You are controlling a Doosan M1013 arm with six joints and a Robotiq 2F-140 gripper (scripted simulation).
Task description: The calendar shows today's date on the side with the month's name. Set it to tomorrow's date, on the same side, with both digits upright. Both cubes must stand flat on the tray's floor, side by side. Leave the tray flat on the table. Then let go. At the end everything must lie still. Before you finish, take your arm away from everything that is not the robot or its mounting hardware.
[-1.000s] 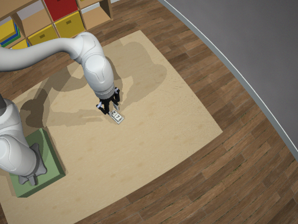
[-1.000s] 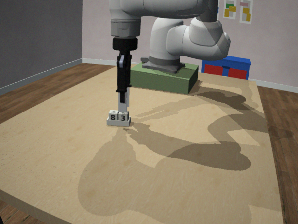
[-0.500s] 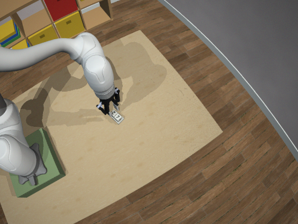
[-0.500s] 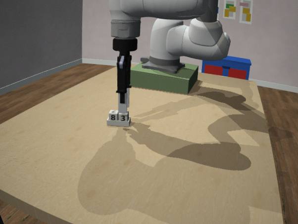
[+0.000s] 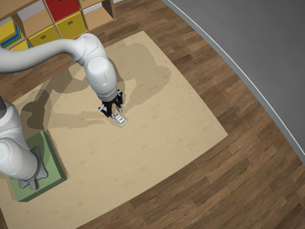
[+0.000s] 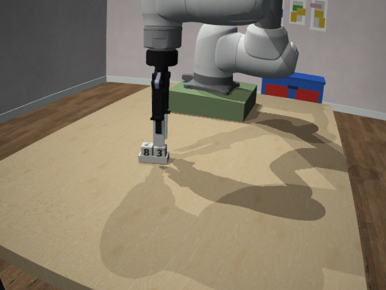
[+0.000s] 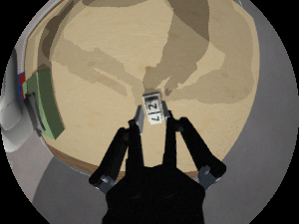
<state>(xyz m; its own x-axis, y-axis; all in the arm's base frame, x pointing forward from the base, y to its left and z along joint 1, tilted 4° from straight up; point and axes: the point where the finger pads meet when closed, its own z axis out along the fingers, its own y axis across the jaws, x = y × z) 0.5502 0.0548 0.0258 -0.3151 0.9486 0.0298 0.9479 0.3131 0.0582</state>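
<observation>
My hand is 7 cm above the grey tray and 2 cm to the left of it.
</observation>
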